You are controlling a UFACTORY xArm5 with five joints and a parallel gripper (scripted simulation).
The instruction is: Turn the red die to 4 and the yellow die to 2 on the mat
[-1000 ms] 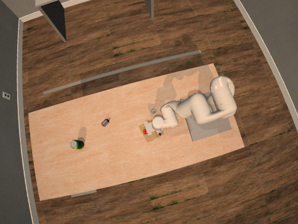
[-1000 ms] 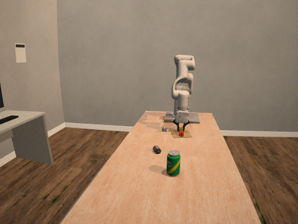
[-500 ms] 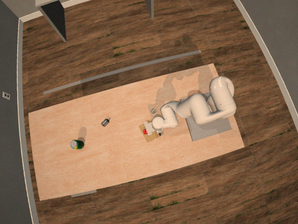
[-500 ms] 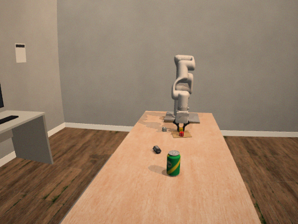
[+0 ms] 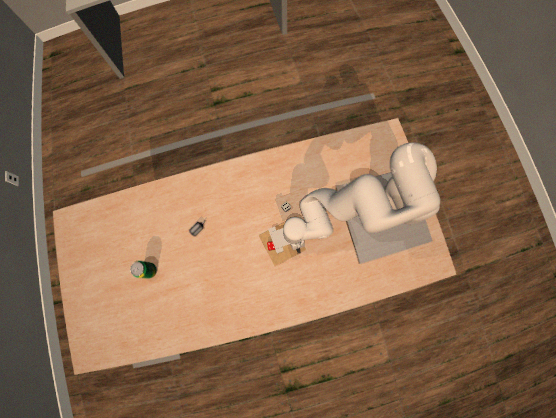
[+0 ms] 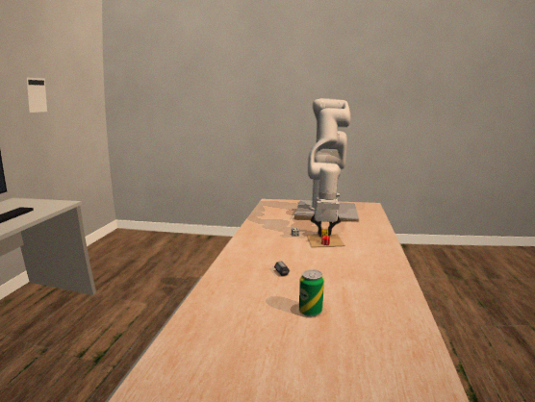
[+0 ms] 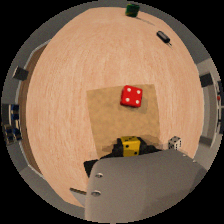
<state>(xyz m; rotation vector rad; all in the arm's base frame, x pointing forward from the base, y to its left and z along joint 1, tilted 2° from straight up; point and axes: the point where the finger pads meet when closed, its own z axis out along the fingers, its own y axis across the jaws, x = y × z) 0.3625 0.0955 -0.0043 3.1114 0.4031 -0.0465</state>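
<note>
My hand is 1 cm above the yellow die. From my hand the other things lie so: brown mat (4 cm ahead, 2 cm below, 1 cm to the left); white die (13 cm to the right, 1 cm below, 1 cm ahead); red die (9 cm ahead, 2 cm to the left, 1 cm below).
</note>
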